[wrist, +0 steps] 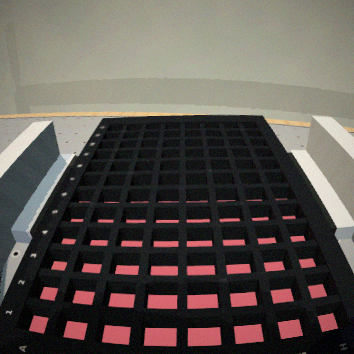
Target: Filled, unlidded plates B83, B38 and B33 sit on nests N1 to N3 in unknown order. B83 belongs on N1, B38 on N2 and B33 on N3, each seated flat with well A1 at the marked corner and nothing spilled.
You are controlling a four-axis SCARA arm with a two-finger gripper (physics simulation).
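Frame: origin at the arm's base, x ahead, y down, z left, level; millimetres.
Where they show: gripper, fingertip midpoint: [181, 138].
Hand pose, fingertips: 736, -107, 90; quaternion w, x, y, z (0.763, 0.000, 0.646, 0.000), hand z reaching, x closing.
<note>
After its pixels a point has its place, as x, y, z.
A black well plate [184, 187] @(713, -102, 85) fills the middle and bottom of the wrist view. Pink-red liquid shows in its nearer rows of wells; the far wells look dark inside. White marks run down its left edge, with "1" and "A" at the lower left corner and "H" at the lower right. My gripper [181, 138] @(736, -107, 90) is shut on this plate, one pale finger along each long side. The plate looks level within the fingers. Its name label does not show, so I cannot tell which plate it is. The nests and the other two plates do not show in this view.
A pale grey perforated deck [75, 134] @(933, -13, 260) shows beside the plate's far end. A yellow-orange edge line [60, 115] @(1036, 1, 349) runs across behind it. Beyond stands a plain grey-beige wall [175, 45] with a darker shadow band low on it.
</note>
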